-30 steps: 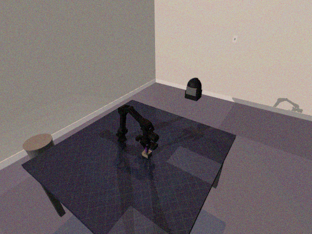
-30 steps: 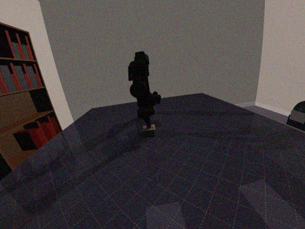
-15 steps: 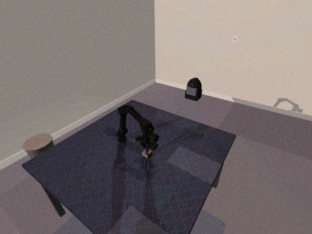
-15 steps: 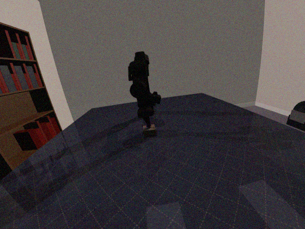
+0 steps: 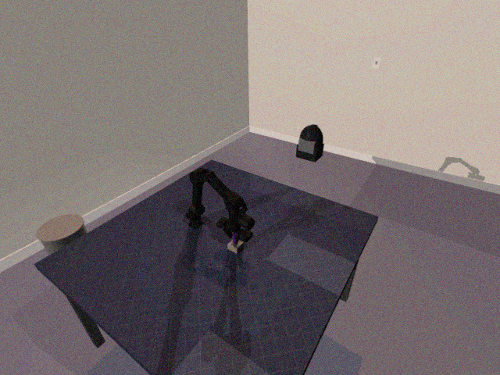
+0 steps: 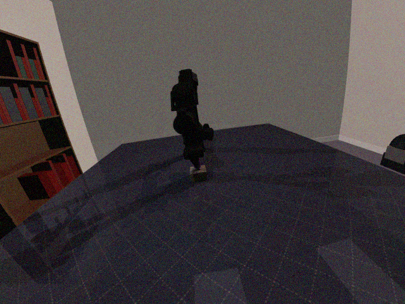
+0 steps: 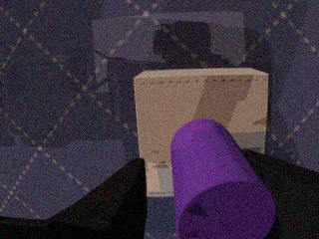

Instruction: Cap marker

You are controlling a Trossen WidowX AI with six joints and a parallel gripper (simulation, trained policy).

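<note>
Right now the purple cap is 10 mm ahead of my gripper tip and 10 mm above it.
</note>
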